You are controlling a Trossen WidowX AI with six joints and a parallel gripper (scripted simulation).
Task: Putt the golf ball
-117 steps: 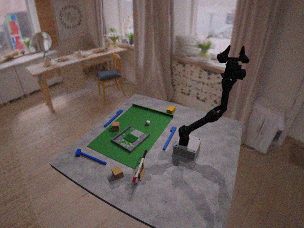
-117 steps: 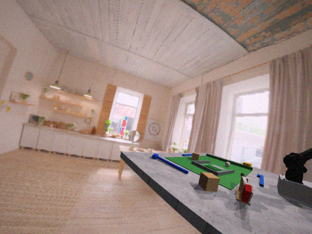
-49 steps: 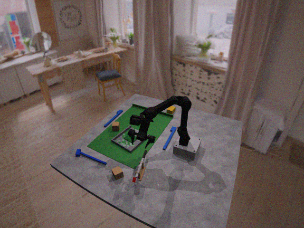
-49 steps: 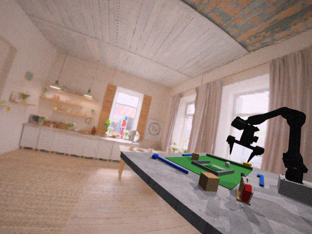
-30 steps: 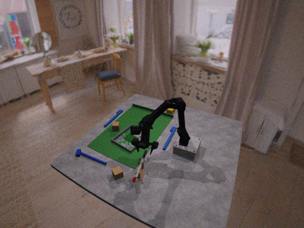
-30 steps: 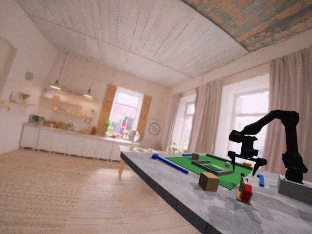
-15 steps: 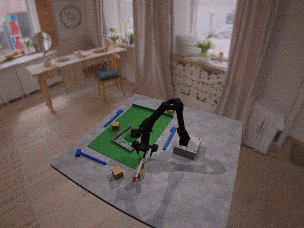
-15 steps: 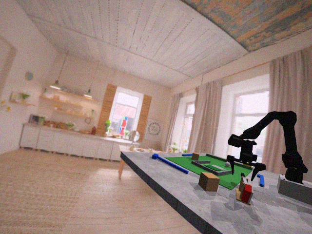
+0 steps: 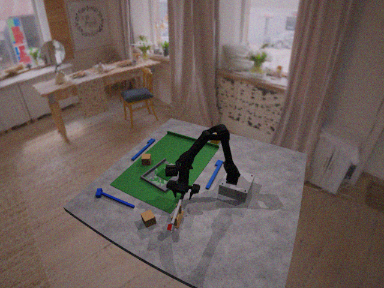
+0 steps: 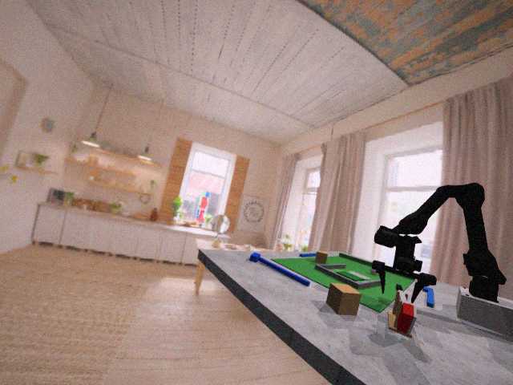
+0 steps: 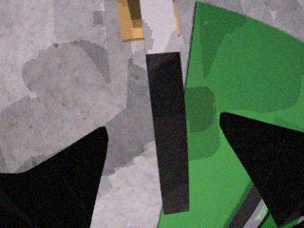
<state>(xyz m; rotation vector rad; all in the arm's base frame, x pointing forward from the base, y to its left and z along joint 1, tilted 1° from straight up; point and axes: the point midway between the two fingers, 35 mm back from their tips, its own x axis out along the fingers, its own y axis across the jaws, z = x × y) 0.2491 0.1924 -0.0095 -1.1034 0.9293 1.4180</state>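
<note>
My gripper tip is now 20 mm past the red putter, 110 mm to the right of it and 30 mm below it. From my gripper tip the other things lie so: wooden stand: 20 mm behind, 130 mm to the left; blue hammer: 400 mm ahead, 150 mm to the left, 20 mm below; white golf ball: 140 mm ahead, 410 mm to the right.
</note>
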